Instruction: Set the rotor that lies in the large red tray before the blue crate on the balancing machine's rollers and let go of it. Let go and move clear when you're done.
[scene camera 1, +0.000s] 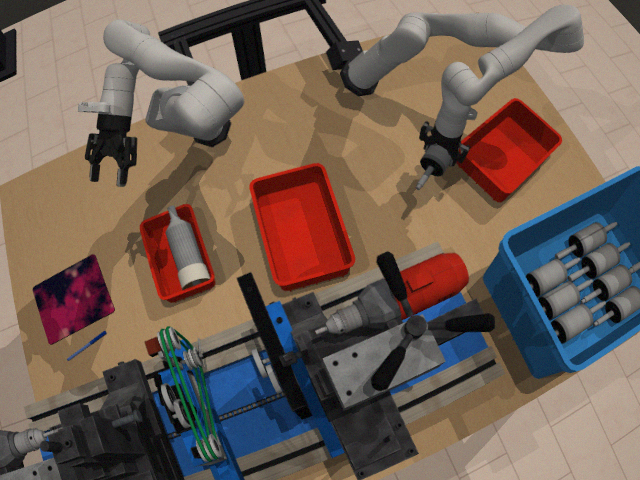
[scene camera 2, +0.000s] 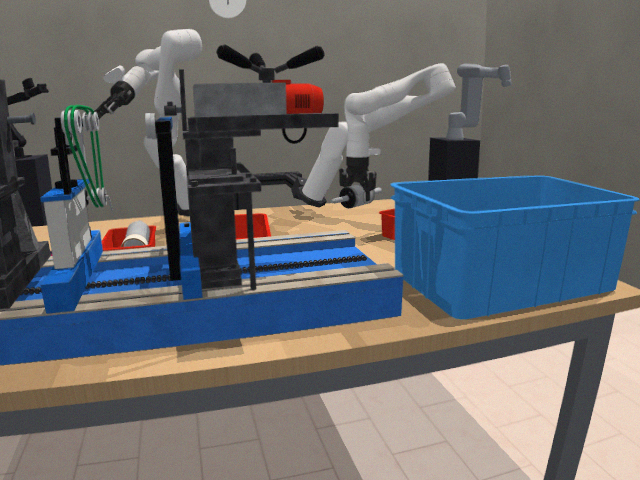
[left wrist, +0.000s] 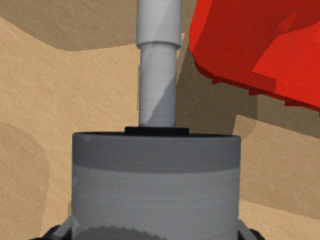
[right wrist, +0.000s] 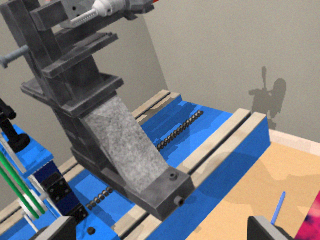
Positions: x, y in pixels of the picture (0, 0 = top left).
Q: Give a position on a blue crate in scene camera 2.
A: At 487, 264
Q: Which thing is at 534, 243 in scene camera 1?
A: A blue crate.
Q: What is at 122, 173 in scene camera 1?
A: My right gripper.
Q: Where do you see a patterned mat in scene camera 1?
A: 76, 297
